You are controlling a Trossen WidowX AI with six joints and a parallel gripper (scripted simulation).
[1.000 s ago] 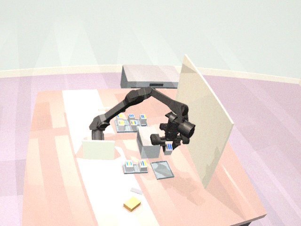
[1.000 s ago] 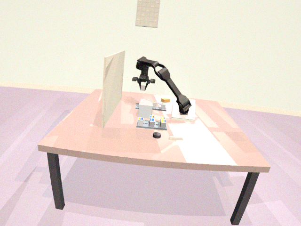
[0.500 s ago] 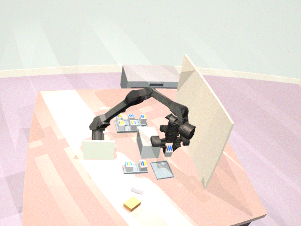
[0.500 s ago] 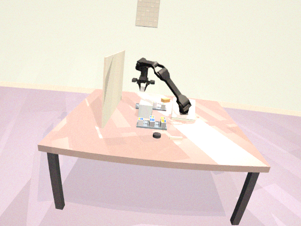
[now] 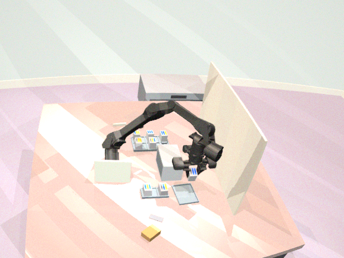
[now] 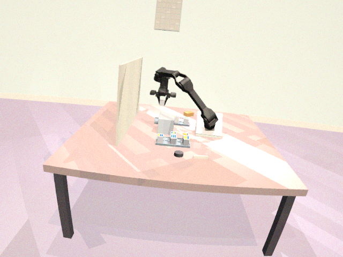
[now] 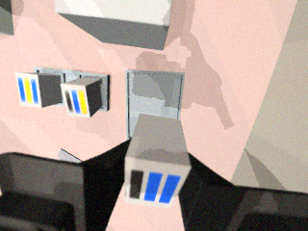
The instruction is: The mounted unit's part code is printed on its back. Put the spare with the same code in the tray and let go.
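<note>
My gripper tip is 120 mm above the flat tray. The rest, counted from my gripper tip: grey spare 30 mm above; tall beige panel 210 mm ahead, 170 mm to the left, 100 mm above; mounted unit 40 mm behind, 190 mm to the left, 70 mm below.
</note>
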